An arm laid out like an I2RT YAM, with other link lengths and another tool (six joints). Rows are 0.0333 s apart.
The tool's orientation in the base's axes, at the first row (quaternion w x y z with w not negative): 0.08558 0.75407 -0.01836 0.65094
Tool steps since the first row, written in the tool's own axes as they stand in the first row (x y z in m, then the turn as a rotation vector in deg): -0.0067 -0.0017 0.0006 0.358 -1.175 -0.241; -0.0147 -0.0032 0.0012 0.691 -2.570 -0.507; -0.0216 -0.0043 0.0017 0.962 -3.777 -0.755; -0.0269 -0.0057 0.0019 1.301 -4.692 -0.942; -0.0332 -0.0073 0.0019 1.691 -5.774 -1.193; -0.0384 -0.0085 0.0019 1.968 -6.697 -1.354; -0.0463 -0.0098 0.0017 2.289 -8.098 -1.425; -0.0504 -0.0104 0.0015 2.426 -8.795 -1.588; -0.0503 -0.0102 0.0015 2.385 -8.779 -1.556
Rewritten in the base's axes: -0.0002 0.0010 -0.0069 -0.018 1.224 0.262; -0.0006 0.0017 -0.0150 -0.034 2.666 0.480; -0.0010 0.0022 -0.0220 -0.067 3.915 0.654; -0.0014 0.0031 -0.0274 -0.072 4.873 0.918; -0.0022 0.0041 -0.0337 -0.107 6.010 1.223; -0.0028 0.0049 -0.0390 -0.094 6.966 1.421; -0.0040 0.0055 -0.0469 0.080 8.384 1.599; -0.0047 0.0058 -0.0509 0.038 9.106 1.683; -0.0048 0.0056 -0.0508 0.061 9.082 1.640
